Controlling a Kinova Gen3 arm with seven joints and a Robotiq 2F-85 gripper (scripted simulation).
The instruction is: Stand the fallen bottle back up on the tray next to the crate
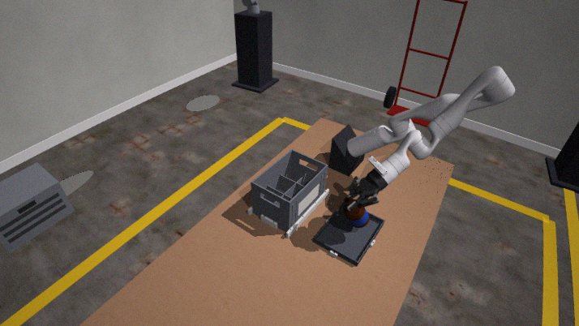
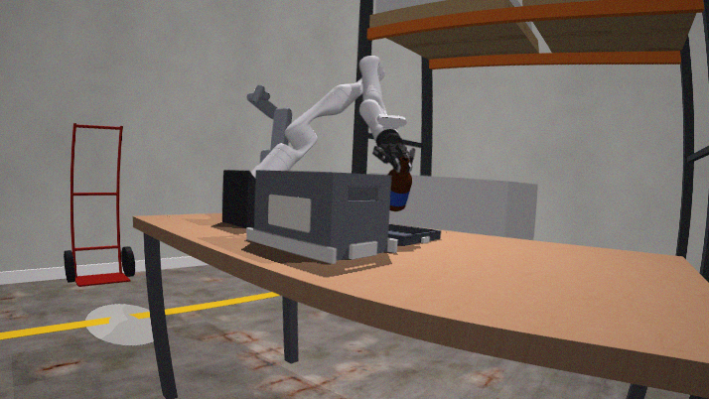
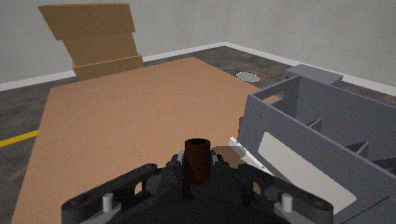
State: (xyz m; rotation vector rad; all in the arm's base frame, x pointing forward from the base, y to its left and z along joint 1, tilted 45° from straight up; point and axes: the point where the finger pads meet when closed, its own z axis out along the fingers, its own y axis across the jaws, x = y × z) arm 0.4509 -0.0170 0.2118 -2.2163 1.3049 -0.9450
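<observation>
The brown bottle lies 2 cm behind my hand, 2 cm to the left of it and 5 cm below it. The rest, counted from my hand: grey crate 7 cm behind, 27 cm to the right, 12 cm below; then dark tray 5 cm behind, 2 cm to the left, 19 cm below.
</observation>
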